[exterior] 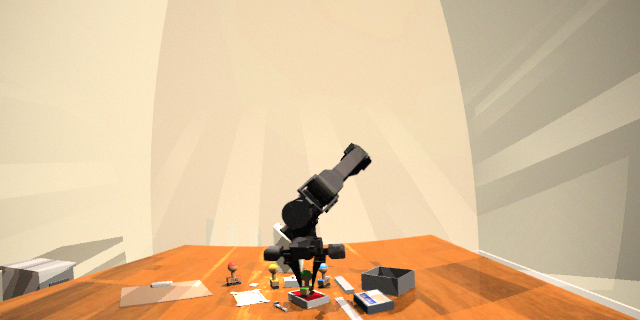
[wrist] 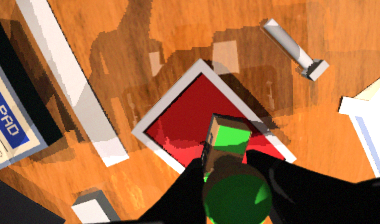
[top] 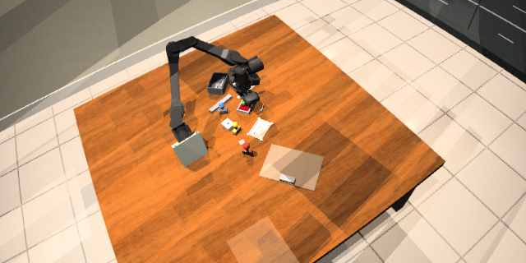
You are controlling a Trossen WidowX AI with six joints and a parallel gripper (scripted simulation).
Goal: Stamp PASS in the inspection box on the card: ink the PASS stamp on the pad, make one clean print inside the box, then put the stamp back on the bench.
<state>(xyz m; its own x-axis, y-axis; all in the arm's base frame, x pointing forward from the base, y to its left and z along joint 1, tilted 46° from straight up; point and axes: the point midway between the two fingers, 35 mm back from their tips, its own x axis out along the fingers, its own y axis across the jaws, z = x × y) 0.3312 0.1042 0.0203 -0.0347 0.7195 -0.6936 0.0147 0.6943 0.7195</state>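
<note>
My gripper tip is now right at the green-knobbed stamp. Round my gripper tip: bolt 40 mm ahead, 60 mm to the right, 30 mm below; blue-knobbed stamp 110 mm behind, 40 mm to the left, 20 mm below; red ink pad 30 mm below.
</note>
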